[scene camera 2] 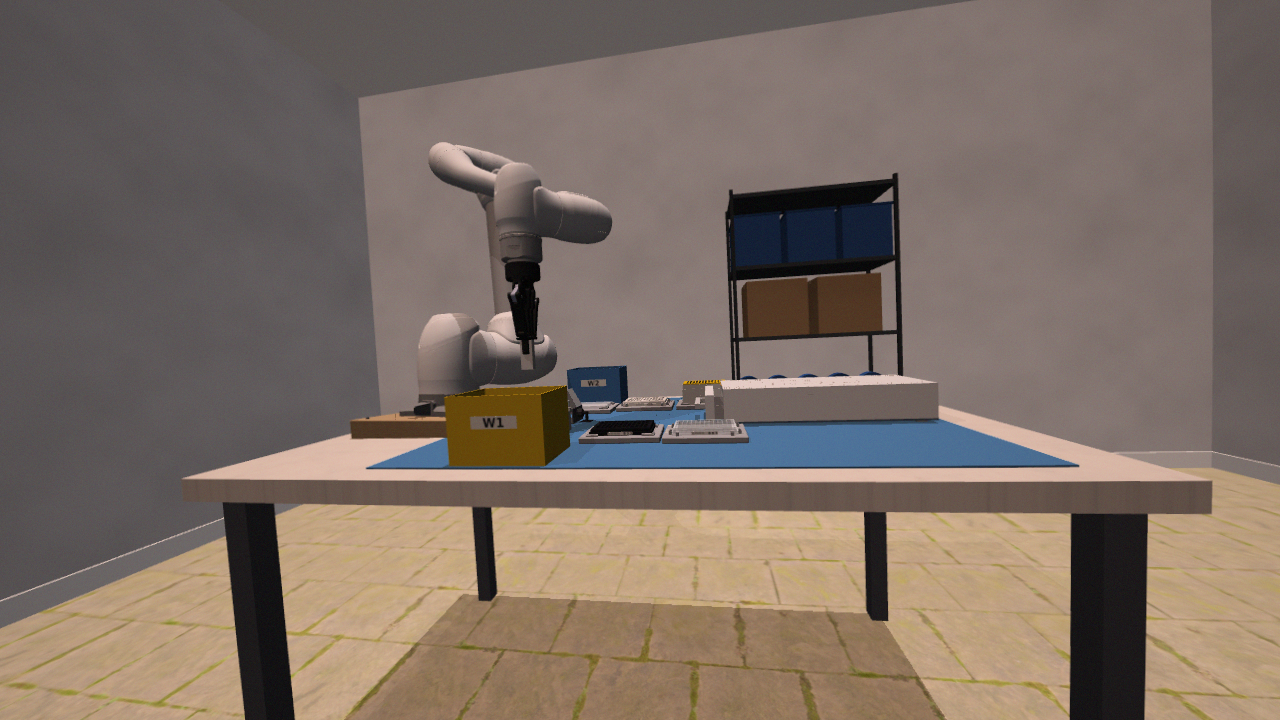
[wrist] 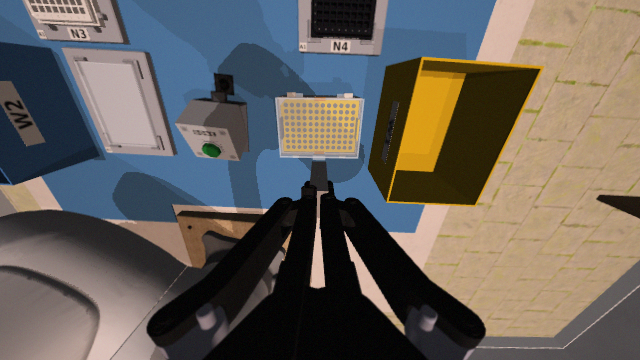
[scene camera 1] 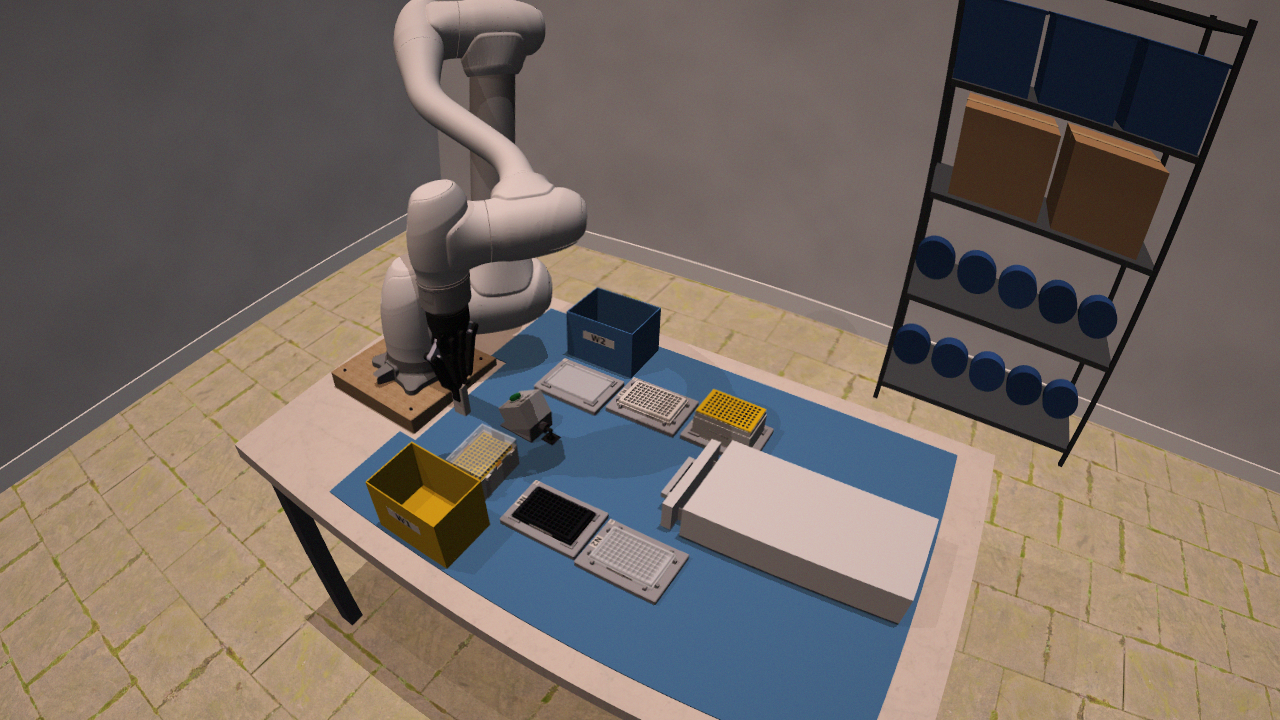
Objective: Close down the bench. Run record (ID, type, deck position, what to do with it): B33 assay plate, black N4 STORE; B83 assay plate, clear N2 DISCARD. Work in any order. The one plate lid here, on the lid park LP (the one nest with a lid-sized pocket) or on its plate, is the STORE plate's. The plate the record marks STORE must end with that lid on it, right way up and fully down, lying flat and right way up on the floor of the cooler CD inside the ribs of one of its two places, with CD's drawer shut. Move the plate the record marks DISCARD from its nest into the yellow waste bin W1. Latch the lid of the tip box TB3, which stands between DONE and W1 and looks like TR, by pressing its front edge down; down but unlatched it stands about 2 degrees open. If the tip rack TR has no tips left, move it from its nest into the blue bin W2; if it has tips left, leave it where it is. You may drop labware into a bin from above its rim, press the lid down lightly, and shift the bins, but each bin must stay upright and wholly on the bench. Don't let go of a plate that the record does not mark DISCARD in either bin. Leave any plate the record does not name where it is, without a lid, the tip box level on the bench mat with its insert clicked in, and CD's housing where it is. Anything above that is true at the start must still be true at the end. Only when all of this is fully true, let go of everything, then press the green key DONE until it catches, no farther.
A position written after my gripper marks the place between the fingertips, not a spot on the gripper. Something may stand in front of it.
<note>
In view: my gripper [scene camera 1: 462,411], a blue bin W2 [scene camera 1: 630,338], a yellow bin W1 [scene camera 1: 427,485], a cooler CD [scene camera 1: 861,550], a white plate [scene camera 1: 650,401], a clear plate lid [scene camera 1: 571,379], a black plate [scene camera 1: 541,500] and a nest N4 [scene camera 1: 530,532].
The blue bin W2 also shows in scene camera 2 [scene camera 2: 609,383]. The yellow bin W1 is seen too in scene camera 2 [scene camera 2: 518,426] and in the wrist view [wrist: 464,112]. The cooler CD is seen too in scene camera 2 [scene camera 2: 874,397]. The wrist view misses the cooler CD: it is out of frame.
</note>
